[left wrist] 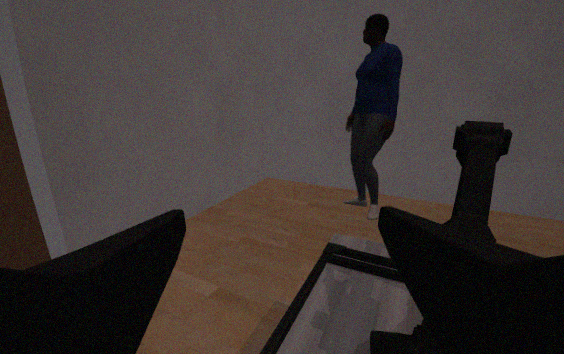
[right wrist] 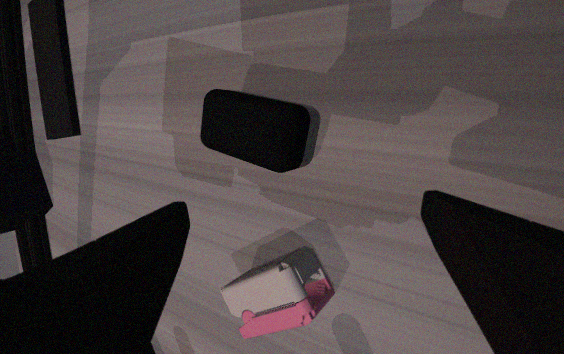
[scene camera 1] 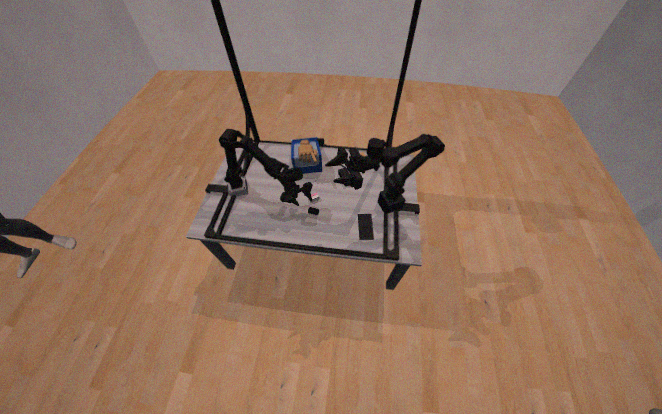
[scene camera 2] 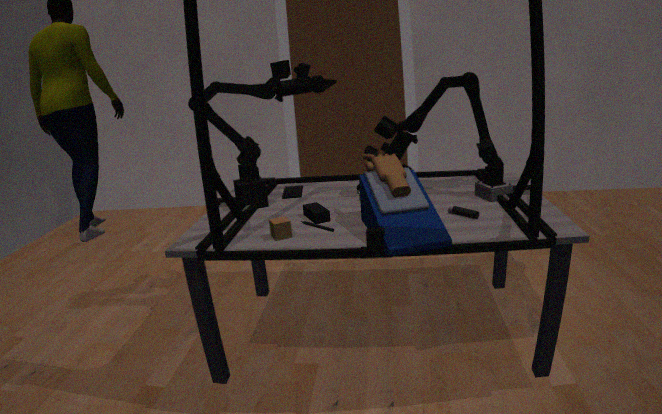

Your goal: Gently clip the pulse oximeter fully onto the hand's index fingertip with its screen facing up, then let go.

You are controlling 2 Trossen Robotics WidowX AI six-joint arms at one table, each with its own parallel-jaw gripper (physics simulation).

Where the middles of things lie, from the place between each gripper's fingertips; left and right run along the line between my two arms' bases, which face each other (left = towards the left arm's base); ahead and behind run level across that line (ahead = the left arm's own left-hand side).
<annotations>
The pulse oximeter (right wrist: pixel 289 291) lies 70 mm behind my right hand, 30 mm to the left of it and 30 mm below it. The rest, counted from my right hand: blue stand (scene camera 2: pixel 416 231) 390 mm behind, 80 mm to the right, 10 mm below.
The pulse oximeter is 16 cm behind my left hand, 12 cm to the right of it and 40 cm below it. Round my left hand: blue stand (48 cm behind, 22 cm to the right, 38 cm below).
</annotations>
